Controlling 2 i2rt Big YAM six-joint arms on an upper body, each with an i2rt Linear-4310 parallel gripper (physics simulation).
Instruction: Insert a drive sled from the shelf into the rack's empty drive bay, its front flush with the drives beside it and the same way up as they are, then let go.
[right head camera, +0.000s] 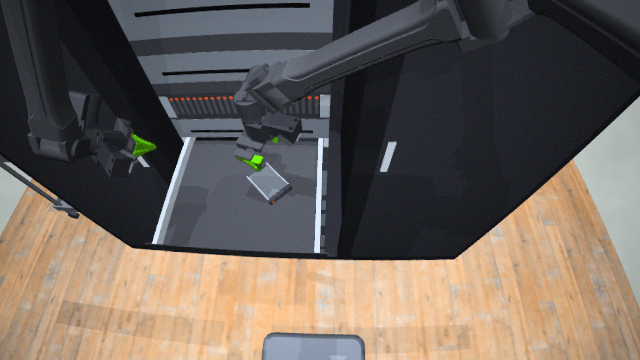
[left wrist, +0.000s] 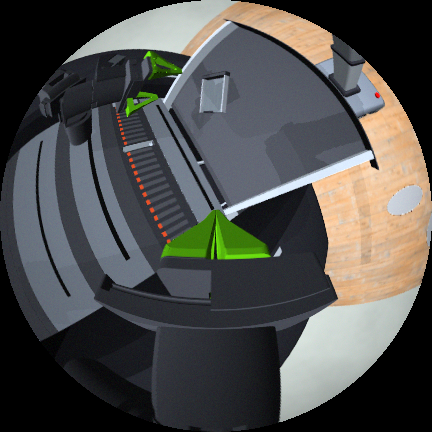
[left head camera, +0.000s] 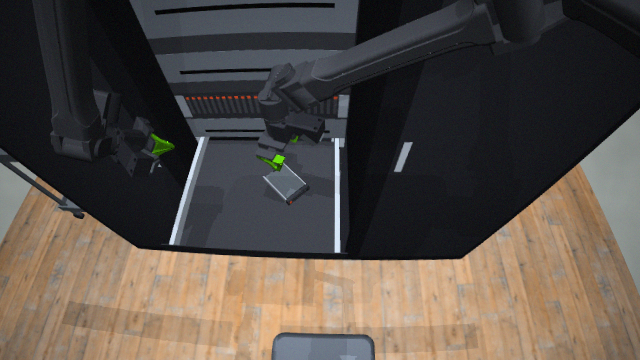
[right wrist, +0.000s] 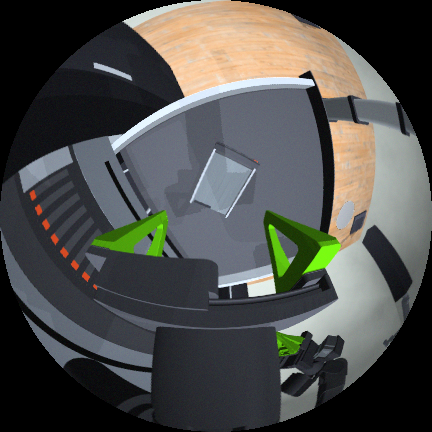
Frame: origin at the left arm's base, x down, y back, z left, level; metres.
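Where they show: left gripper, between the fingertips: (right head camera: pixel 155 146) (left wrist: pixel 215 215) (left head camera: pixel 173 146); right gripper, between the fingertips: (right head camera: pixel 266 155) (left wrist: pixel 167 84) (left head camera: pixel 286 155) (right wrist: pixel 215 215).
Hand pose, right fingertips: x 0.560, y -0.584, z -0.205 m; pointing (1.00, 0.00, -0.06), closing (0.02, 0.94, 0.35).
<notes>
Things, the pixels of their centre, and the offset from my right fingertips. Level surfaces: height alone.
- drive sled, middle of its body: (right wrist: pixel 222 181) (left wrist: pixel 213 91) (left head camera: pixel 286 182) (right head camera: pixel 268 182) dz +0.011, dx +0.122, dy +0.007 m
- grey shelf, height of its surface: dx +0.130 m
- empty bay, middle of its body: (left wrist: pixel 134 163) dz +0.054, dx -0.041, dy -0.222 m
- drive row, middle of its body: (left wrist: pixel 159 196) (left head camera: pixel 222 103) (right head camera: pixel 205 104) dz +0.194, dx -0.041, dy -0.151 m
- grey base, height of its surface: dx +1.010 m
The drive sled (left head camera: pixel 286 183) (right head camera: pixel 269 184) (left wrist: pixel 214 94) (right wrist: pixel 223 182) lies flat and askew on the grey shelf (left head camera: pixel 240 225) (right head camera: pixel 220 225) (left wrist: pixel 300 110) (right wrist: pixel 290 125), its dark front with an orange tab turned away from the rack. My right gripper (left head camera: pixel 287 151) (right head camera: pixel 266 151) (left wrist: pixel 167 84) (right wrist: pixel 215 215) is open above the shelf, near the sled's rear end, with nothing between its fingers. My left gripper (left head camera: pixel 173 146) (right head camera: pixel 155 147) (left wrist: pixel 215 215) is shut and empty, left of the shelf. The empty bay (left wrist: pixel 138 146) is a light gap in the drive row (left head camera: pixel 220 106) (right head camera: pixel 205 106) (left wrist: pixel 150 172) (right wrist: pixel 65 215); the right arm hides it in the head views.
White rails (left head camera: pixel 337 200) (right head camera: pixel 318 200) run along the shelf's sides. Tall black panels flank the rack, the right one (left head camera: pixel 450 175) (right head camera: pixel 440 175) with a pale handle. Grey slotted units (left head camera: pixel 250 22) (right head camera: pixel 225 22) sit above the drives. A grey base (left head camera: pixel 323 347) (right head camera: pixel 314 347) stands on the wooden floor.
</notes>
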